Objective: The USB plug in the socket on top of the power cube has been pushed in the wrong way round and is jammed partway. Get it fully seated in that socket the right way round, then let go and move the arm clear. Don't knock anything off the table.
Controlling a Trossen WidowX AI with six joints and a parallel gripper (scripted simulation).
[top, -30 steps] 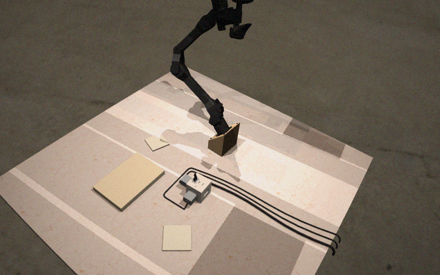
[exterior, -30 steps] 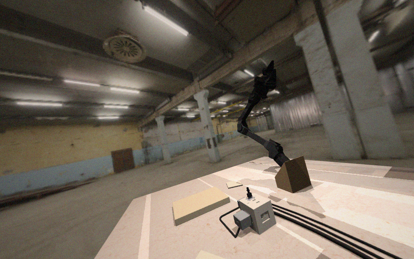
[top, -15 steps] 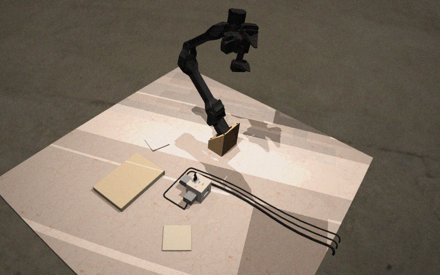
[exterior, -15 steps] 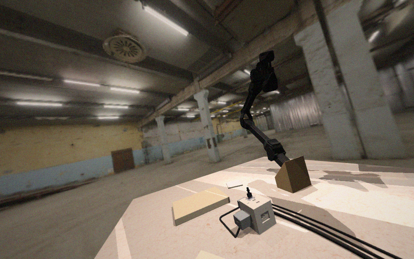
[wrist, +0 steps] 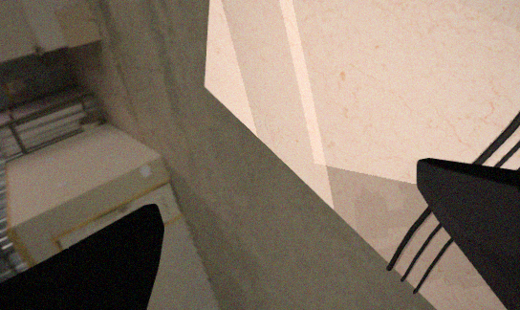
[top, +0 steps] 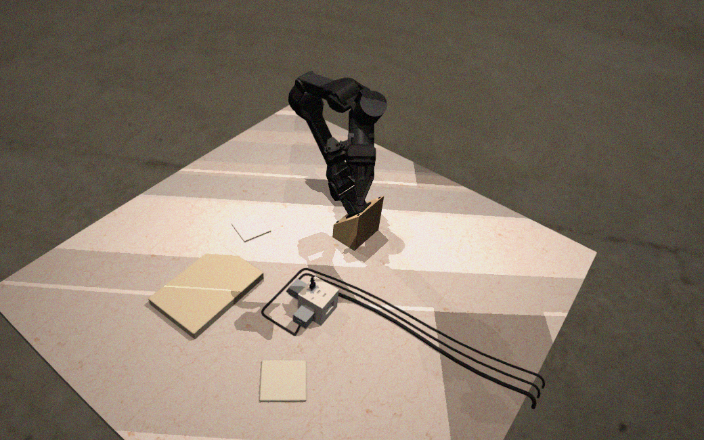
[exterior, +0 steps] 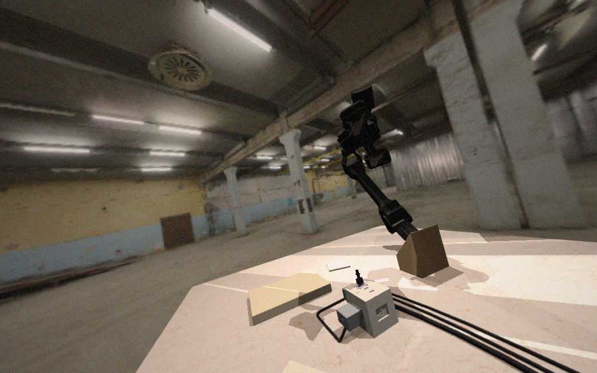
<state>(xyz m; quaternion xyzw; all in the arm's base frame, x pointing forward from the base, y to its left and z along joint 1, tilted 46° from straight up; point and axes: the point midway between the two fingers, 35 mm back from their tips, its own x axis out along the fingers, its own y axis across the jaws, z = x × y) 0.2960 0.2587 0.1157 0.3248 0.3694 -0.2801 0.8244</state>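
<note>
My gripper tip is now 30 cm above the black usb plug, 9 cm to the left of it and 3 cm short of it. The rest, counted from my gripper tip: usb socket 33 cm below, 9 cm to the right, 3 cm ahead; then tan board 38 cm below, 35 cm to the right, 14 cm ahead.
</note>
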